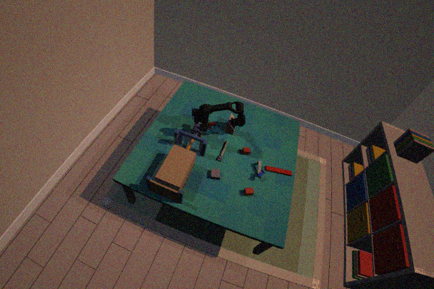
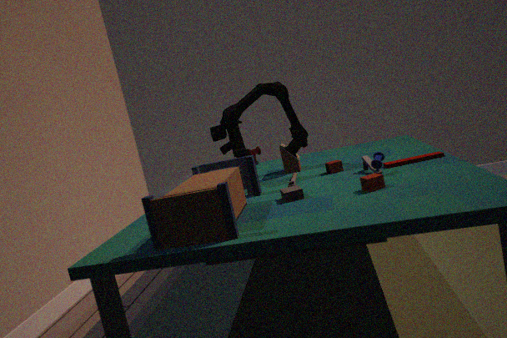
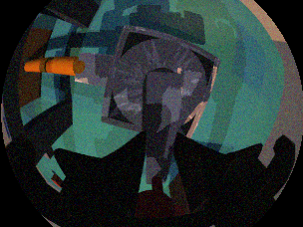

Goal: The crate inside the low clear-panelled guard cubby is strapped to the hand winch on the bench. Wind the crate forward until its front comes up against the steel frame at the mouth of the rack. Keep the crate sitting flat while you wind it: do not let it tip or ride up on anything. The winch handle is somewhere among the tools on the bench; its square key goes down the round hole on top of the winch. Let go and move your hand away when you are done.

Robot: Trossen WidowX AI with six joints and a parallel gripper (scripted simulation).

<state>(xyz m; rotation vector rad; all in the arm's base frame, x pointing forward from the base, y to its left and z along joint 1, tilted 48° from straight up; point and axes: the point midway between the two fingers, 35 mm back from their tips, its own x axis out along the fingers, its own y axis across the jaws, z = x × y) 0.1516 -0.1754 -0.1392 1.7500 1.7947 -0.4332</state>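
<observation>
Now: the red-knobbed handle 20 mm to the left of my gripper tip and 20 mm above it. The rest, counted from my gripper tip: red knob 50 mm to the left, 50 mm above, 10 mm behind; winch 60 mm below, 50 mm to the right, 10 mm behind; steel frame 170 mm ahead, 60 mm to the right, 20 mm above.
</observation>
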